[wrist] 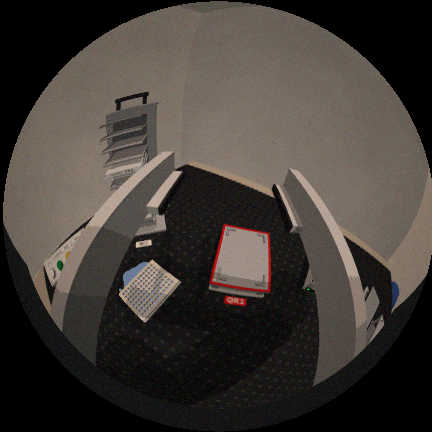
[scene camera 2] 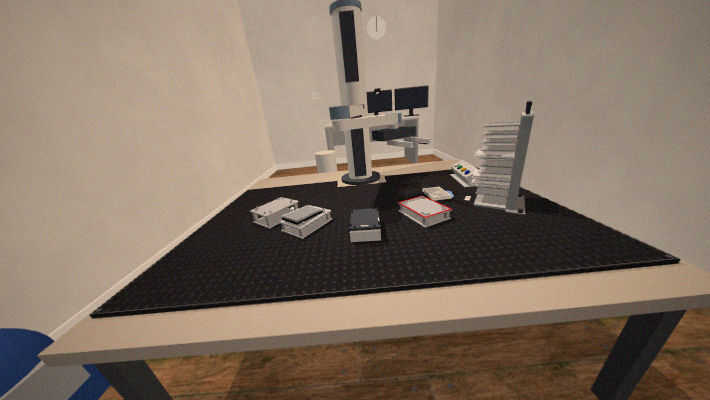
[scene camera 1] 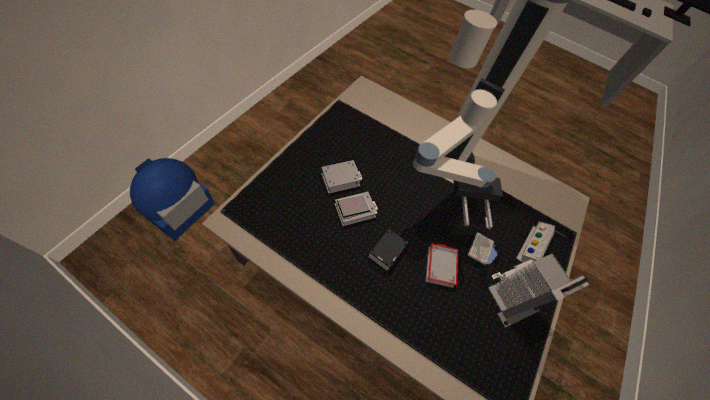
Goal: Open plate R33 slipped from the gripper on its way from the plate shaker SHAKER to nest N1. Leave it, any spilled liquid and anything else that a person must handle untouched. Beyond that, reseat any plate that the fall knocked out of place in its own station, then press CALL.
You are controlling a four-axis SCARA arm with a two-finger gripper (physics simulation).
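Places are measured from the arm's base along level axes (x right, y up, z back), in millimetres.
Pixels of known places: gripper, between the fingertips: [wrist: 230, 168] [scene camera 2: 421, 143] [scene camera 1: 478, 226]; arm's base, origin of its link: [scene camera 2: 360, 178] [scene camera 1: 451, 157].
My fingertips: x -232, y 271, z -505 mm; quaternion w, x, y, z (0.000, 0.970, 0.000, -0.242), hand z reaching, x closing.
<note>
Ahead of a thing's pixels: the offset from my fingertips to its top centre. "spot": to the spot under its first point.
My gripper [scene camera 1: 478, 225] [wrist: 230, 168] is shut at its narrow stance, with a gap and nothing between the fingers, above the mat behind plate R33. R33 @(dx -102, dy -244, dz +88 mm) [scene camera 1: 482, 248] [scene camera 2: 436, 193] [wrist: 150, 290] lies askew on the mat beside a blue puddle [scene camera 1: 492, 255] [scene camera 2: 450, 194] [wrist: 134, 274]. The dark shaker @(spot: dx +249, dy -204, dz -184 mm) [scene camera 1: 388, 247] [scene camera 2: 365, 220] bears no plate. One grey nest @(dx +624, dy -192, dz +10 mm) [scene camera 1: 341, 175] is empty; the nest beside it holds a pinkish plate @(dx +480, dy -191, dz -102 mm) [scene camera 1: 356, 206]. In the plate tower [scene camera 2: 520, 160] [wrist: 152, 130], one mid-height plate @(dx -273, dy -55, dz -33 mm) [scene camera 2: 495, 154] seems to reach out farther. The button panel @(dx -316, dy -175, dz +250 mm) [scene camera 1: 537, 242] [scene camera 2: 464, 172] [wrist: 62, 262] has unreadable labels.
The red-rimmed station QR1 @(dx +17, dy -213, dz -100 mm) [scene camera 1: 444, 265] [scene camera 2: 425, 206] [wrist: 243, 257] stands between the shaker and R33. A small white label @(spot: dx -208, dy -257, dz +6 mm) [scene camera 2: 467, 198] [wrist: 143, 243] lies by the tower's foot. A blue bin [scene camera 1: 167, 197] stands off the table's far-left corner in scene camera 1.
</note>
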